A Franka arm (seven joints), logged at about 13 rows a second.
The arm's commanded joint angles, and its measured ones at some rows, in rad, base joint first. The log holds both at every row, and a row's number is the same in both.
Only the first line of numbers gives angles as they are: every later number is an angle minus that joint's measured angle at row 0.
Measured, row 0:
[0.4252, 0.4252, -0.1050, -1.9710, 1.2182, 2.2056, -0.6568]
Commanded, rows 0 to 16:
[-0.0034, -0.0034, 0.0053, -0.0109, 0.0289, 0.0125, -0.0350]
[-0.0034, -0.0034, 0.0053, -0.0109, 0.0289, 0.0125, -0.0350]
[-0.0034, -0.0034, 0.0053, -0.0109, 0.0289, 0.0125, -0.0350]
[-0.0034, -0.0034, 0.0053, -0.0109, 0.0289, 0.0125, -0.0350]
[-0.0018, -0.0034, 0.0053, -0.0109, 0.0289, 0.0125, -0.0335]
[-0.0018, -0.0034, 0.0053, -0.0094, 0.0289, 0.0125, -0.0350]
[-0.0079, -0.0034, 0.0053, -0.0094, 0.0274, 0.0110, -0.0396]
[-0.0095, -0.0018, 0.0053, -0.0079, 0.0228, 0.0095, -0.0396]
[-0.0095, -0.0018, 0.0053, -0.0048, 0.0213, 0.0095, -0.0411]
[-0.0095, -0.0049, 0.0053, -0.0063, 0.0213, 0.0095, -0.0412]
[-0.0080, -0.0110, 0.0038, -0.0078, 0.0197, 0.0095, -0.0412]
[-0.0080, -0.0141, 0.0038, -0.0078, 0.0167, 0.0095, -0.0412]
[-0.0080, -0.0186, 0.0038, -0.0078, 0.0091, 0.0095, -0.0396]
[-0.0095, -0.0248, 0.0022, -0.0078, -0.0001, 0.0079, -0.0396]
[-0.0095, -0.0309, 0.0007, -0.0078, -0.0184, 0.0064, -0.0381]
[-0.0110, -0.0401, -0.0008, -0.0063, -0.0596, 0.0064, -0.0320]
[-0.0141, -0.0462, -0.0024, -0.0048, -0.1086, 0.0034, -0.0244]
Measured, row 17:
[-0.0002, -0.0180, -0.0061, 0.0059, -0.0466, 0.0000, -0.0076]
